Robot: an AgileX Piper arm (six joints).
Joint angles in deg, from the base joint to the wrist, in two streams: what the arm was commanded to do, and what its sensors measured. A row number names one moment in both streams.
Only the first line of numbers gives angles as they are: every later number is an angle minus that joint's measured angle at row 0.
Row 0, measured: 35.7, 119.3, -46.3, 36.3, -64.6, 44.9
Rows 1 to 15, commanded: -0.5, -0.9, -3.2, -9.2, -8.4, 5.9; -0.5, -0.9, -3.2, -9.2, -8.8, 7.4; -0.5, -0.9, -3.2, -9.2, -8.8, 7.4; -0.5, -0.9, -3.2, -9.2, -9.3, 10.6; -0.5, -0.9, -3.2, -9.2, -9.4, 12.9; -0.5, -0.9, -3.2, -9.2, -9.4, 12.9; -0.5, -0.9, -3.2, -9.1, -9.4, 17.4; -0.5, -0.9, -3.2, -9.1, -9.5, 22.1; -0.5, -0.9, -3.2, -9.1, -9.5, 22.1; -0.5, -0.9, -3.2, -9.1, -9.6, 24.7; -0.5, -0.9, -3.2, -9.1, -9.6, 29.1; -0.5, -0.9, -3.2, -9.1, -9.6, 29.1; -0.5, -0.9, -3.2, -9.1, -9.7, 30.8; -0.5, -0.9, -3.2, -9.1, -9.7, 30.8; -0.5, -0.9, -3.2, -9.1, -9.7, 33.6
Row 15, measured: 0.0, 0.0, 0.0, 0.0, -0.3, 28.0
